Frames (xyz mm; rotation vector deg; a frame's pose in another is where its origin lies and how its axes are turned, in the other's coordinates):
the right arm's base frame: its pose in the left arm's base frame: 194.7 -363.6 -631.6 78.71 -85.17 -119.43
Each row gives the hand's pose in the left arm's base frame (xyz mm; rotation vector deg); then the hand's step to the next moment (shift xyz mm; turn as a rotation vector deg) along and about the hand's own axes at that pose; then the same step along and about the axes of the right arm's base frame.
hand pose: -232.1 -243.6 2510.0 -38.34 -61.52 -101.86
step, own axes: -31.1 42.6 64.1 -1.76 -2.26 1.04
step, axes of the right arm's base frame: -78.8 -25.9 -1.6 0.31 -2.04 2.25
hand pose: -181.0 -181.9 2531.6 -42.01 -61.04 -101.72
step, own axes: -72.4 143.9 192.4 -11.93 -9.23 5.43
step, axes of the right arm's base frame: -241.3 -64.4 -24.6 0.14 -13.07 9.28
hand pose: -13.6 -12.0 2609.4 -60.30 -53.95 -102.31
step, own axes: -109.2 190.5 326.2 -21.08 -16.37 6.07
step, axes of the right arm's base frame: -349.8 -160.9 -79.6 3.53 -22.45 15.26
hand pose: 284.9 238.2 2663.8 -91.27 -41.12 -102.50
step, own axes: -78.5 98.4 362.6 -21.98 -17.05 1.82
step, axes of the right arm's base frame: -287.4 -225.4 -118.0 7.71 -21.41 16.11
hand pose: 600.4 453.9 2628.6 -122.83 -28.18 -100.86
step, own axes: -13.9 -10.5 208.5 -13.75 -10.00 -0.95
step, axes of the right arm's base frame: -130.5 -144.7 -76.2 6.42 -11.91 10.34
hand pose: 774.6 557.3 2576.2 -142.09 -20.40 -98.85
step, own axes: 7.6 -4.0 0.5 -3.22 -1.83 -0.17
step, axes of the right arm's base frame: -8.0 2.7 1.8 1.72 -2.62 1.99
